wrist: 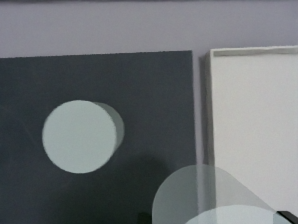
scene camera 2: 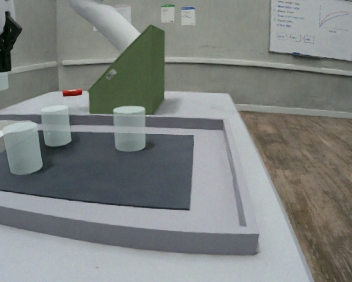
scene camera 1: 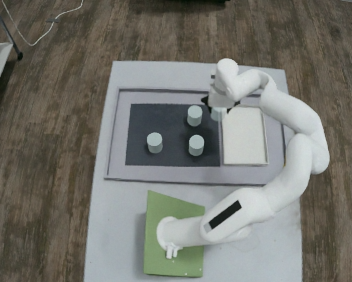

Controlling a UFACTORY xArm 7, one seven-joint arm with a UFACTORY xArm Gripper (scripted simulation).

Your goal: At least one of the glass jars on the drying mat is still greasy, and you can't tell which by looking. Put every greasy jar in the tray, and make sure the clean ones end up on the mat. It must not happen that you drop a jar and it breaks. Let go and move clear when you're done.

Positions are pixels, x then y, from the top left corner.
Scene:
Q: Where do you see a drying mat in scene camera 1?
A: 169,120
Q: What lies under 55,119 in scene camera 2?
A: A glass jar.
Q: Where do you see a drying mat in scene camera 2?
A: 90,169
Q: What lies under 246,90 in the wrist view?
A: A white tray.

